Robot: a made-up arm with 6 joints. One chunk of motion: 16 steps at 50 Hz.
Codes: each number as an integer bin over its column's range. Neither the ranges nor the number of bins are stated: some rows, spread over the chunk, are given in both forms.
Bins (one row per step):
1: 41 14 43 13 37 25
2: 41 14 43 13 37 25
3: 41 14 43 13 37 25
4: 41 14 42 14 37 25
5: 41 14 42 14 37 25
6: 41 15 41 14 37 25
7: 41 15 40 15 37 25
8: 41 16 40 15 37 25
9: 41 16 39 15 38 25
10: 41 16 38 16 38 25
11: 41 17 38 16 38 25
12: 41 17 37 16 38 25
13: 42 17 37 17 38 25
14: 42 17 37 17 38 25
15: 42 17 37 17 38 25
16: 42 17 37 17 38 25
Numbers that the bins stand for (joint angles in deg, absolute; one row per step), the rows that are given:
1: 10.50 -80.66 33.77 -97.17 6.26 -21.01
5: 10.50 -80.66 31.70 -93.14 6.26 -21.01
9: 10.50 -74.26 25.51 -89.11 8.75 -21.01
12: 10.50 -71.06 21.38 -85.09 8.75 -21.01
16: 14.13 -71.06 21.38 -81.06 8.75 -21.01
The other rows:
2: 10.50 -80.66 33.77 -97.17 6.26 -21.01
3: 10.50 -80.66 33.77 -97.17 6.26 -21.01
4: 10.50 -80.66 31.70 -93.14 6.26 -21.01
6: 10.50 -77.46 29.64 -93.14 6.26 -21.01
7: 10.50 -77.46 27.57 -89.11 6.26 -21.01
8: 10.50 -74.26 27.57 -89.11 6.26 -21.01
10: 10.50 -74.26 23.44 -85.09 8.75 -21.01
11: 10.50 -71.06 23.44 -85.09 8.75 -21.01
13: 14.13 -71.06 21.38 -81.06 8.75 -21.01
14: 14.13 -71.06 21.38 -81.06 8.75 -21.01
15: 14.13 -71.06 21.38 -81.06 8.75 -21.01

